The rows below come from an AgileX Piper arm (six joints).
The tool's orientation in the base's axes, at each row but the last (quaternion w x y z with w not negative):
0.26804 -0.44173 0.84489 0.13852
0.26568 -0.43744 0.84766 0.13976
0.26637 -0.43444 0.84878 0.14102
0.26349 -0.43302 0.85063 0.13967
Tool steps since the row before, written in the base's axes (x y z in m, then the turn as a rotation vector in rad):
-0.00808 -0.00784 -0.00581 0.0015 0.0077 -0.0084
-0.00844 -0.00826 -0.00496 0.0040 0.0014 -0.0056
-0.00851 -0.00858 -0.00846 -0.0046 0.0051 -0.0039
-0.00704 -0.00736 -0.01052 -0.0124 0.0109 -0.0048
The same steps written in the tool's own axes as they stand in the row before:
0.01238 0.00217 -0.00161 -0.0010 0.0032 0.0110
0.01237 0.00209 -0.00258 0.0004 -0.0025 0.0066
0.01464 0.00185 0.00008 0.0011 0.0067 0.0041
0.01429 0.00129 0.00292 0.0015 0.0164 0.0050

